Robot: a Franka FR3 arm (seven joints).
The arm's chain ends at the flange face. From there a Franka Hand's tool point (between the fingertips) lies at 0.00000 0.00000 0.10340 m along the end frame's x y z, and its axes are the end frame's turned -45 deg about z.
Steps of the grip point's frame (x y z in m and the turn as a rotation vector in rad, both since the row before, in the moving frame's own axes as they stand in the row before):
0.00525 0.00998 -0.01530 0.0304 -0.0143 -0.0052
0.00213 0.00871 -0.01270 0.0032 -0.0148 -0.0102
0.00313 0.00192 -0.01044 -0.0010 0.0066 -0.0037
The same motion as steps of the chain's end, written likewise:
0.01404 0.00451 -0.01524 0.0114 -0.0316 -0.0052
0.00898 0.00380 -0.01269 -0.0082 -0.0127 -0.0102
0.00302 -0.00045 -0.01044 0.0040 0.0054 -0.0037

